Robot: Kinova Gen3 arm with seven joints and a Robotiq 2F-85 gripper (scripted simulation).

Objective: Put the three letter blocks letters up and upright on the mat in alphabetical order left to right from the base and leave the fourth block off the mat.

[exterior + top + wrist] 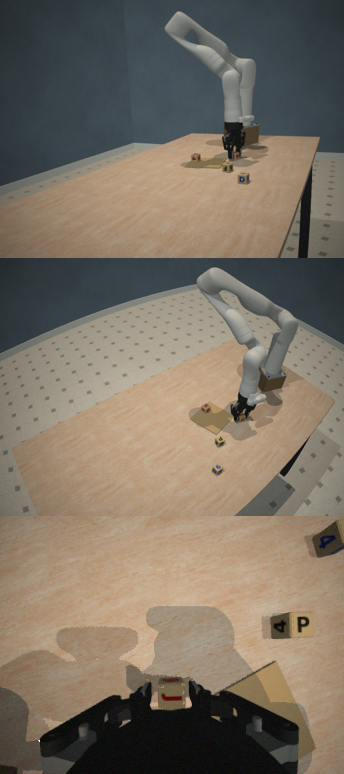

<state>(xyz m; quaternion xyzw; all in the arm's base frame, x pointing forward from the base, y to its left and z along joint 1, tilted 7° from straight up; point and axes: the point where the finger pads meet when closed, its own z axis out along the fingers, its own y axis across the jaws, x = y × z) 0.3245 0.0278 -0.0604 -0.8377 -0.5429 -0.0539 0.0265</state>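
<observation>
Right now the tan mat is 80 mm ahead of my hand, 100 mm to the right of it and 20 mm below it.
</observation>
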